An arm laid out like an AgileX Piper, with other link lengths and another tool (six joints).
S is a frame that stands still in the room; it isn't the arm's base.
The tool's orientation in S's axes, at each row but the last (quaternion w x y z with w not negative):
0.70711 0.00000 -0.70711 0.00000
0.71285 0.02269 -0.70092 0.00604
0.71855 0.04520 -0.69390 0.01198
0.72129 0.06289 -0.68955 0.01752
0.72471 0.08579 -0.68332 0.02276
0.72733 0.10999 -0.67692 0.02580
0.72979 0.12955 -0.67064 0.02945
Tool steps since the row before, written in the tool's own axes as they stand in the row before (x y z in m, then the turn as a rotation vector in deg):
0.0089 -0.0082 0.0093 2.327 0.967 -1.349
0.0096 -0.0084 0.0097 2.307 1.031 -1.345
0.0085 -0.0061 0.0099 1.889 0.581 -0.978
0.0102 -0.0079 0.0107 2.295 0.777 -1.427
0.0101 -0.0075 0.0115 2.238 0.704 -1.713
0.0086 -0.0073 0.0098 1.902 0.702 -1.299
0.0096 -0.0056 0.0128 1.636 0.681 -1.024
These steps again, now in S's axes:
-0.0093 -0.0082 0.0089 1.349 0.967 2.327
-0.0092 -0.0090 0.0096 1.342 1.031 2.309
-0.0091 -0.0073 0.0085 0.997 0.572 1.882
-0.0092 -0.0097 0.0101 1.440 0.793 2.281
-0.0096 -0.0100 0.0099 1.730 0.771 2.203
-0.0075 -0.0100 0.0082 1.297 0.725 1.894
-0.0103 -0.0096 0.0095 1.008 0.677 1.647

